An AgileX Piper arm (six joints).
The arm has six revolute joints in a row. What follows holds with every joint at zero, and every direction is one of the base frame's.
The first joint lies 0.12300 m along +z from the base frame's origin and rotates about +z.
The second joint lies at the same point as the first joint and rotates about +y.
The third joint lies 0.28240 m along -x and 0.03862 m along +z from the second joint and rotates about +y.
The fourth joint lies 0.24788 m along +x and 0.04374 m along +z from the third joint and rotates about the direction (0.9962, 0, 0.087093).
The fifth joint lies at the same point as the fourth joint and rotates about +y.
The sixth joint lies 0.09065 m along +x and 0.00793 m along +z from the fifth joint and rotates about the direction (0.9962, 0, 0.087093).
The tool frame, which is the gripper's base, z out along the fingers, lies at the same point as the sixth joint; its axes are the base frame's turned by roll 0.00, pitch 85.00 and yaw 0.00 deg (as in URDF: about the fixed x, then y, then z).
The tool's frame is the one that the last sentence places.
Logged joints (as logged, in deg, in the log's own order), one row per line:
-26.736, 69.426, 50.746, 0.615, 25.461, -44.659
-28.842, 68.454, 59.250, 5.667, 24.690, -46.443
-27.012, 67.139, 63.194, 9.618, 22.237, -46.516
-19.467, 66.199, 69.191, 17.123, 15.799, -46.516
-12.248, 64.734, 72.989, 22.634, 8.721, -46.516
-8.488, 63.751, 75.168, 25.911, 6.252, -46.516
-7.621, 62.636, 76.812, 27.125, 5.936, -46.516
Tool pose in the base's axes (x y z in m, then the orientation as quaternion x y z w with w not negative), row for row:
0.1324, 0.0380, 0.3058, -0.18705, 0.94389, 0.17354, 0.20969
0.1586, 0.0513, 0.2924, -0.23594, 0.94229, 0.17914, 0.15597
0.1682, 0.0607, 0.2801, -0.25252, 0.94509, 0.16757, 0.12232
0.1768, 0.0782, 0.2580, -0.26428, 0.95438, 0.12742, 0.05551
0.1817, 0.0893, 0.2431, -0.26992, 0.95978, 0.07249, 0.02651
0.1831, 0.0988, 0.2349, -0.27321, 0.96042, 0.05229, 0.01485
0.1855, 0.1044, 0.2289, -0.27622, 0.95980, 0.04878, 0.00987
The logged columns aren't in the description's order. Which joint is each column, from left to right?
Columns, left to right: joint 6, joint 5, joint 2, joint 1, joint 4, joint 3.
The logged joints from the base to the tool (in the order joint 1, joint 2, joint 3, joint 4, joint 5, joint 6), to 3 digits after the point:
0.615, 50.746, -44.659, 25.461, 69.426, -26.736
5.667, 59.250, -46.443, 24.690, 68.454, -28.842
9.618, 63.194, -46.516, 22.237, 67.139, -27.012
17.123, 69.191, -46.516, 15.799, 66.199, -19.467
22.634, 72.989, -46.516, 8.721, 64.734, -12.248
25.911, 75.168, -46.516, 6.252, 63.751, -8.488
27.125, 76.812, -46.516, 5.936, 62.636, -7.621

